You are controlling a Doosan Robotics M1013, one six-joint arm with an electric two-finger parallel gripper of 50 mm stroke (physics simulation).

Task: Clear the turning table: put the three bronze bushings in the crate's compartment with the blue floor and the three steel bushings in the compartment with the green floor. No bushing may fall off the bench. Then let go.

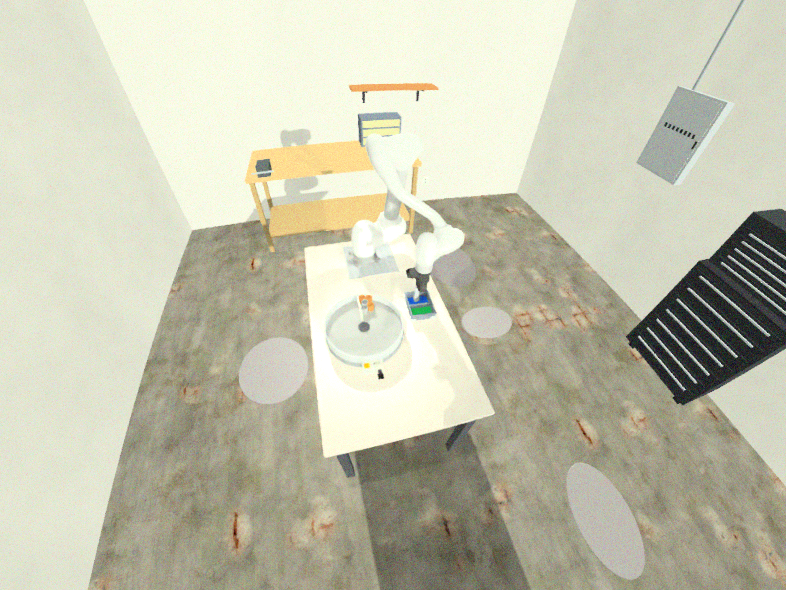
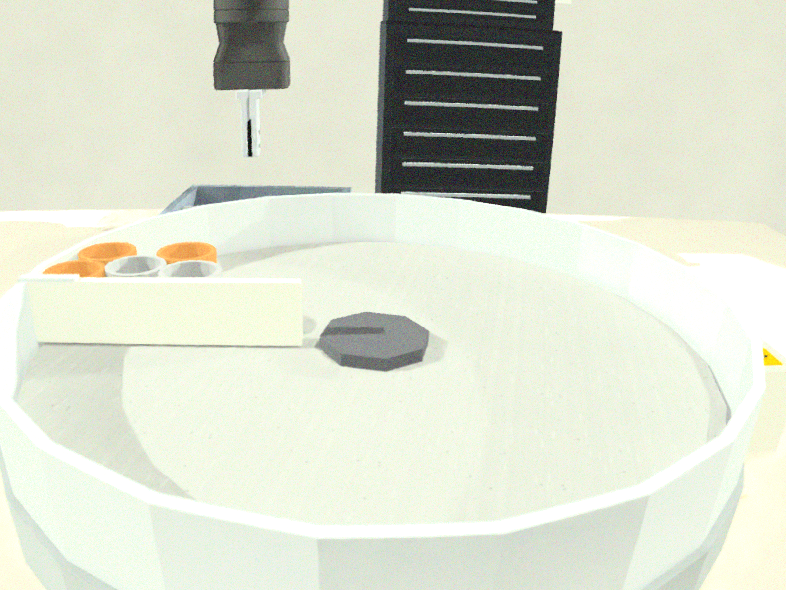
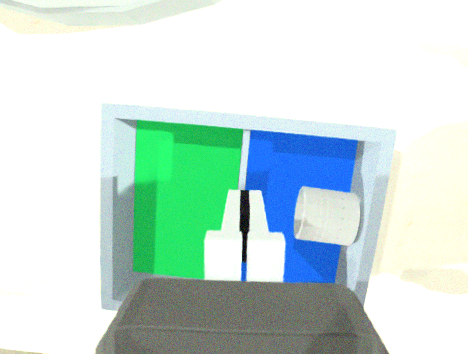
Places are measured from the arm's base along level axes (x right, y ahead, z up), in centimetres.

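Pixels of known places: gripper, fingertip midpoint: [image 1: 415, 296] [image 2: 251, 155] [image 3: 244, 211]; arm's base, origin of the base link: [image 1: 364, 256].
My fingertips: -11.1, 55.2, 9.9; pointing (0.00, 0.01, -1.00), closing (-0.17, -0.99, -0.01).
Ahead of a thing's pixels: the offset from my fingertips to its top centre, as dx, dy, dz. "pt": to the spot under its first point. Level surfaces: height alone.
My gripper [image 1: 417, 295] [image 2: 250, 154] [image 3: 244, 211] is shut and empty, above the crate {-2.7, +0.9, -5.5} [image 2: 273, 189] [image 3: 250, 123] near its divider. A steel bushing {-3.6, -5.3, -6.1} [image 3: 327, 216] lies on its side on the blue floor {dz -9.9} [image 3: 275, 165], by the crate's outer wall. No bushing shows on the visible part of the green floor [image 3: 190, 175]. On the turning table {+33.7, +5.2, -4.4} [image 1: 363, 346] [image 2: 444, 444], three bronze bushings {+24.7, -11.0, -1.4} [image 2: 107, 253] {+25.6, -5.6, -1.4} [image 2: 186, 253] {+28.2, -12.6, -1.4} [image 2: 73, 269] and two steel bushings {+27.8, -8.8, -1.4} [image 2: 135, 266] {+29.5, -5.3, -1.4} [image 2: 190, 270] stand close together, partly hidden behind the cream plate.
The upright cream plate {pt +32.0, -6.8, -3.0} [image 2: 165, 312] runs from near the table's rim towards the dark hub {+33.7, +5.2, -4.4} [image 1: 363, 327] [image 2: 374, 342]. A raised wall surrounds the turning table. The crate stands beside it on the bench {dz -10.4} [image 1: 406, 406], near the bench's side edge.
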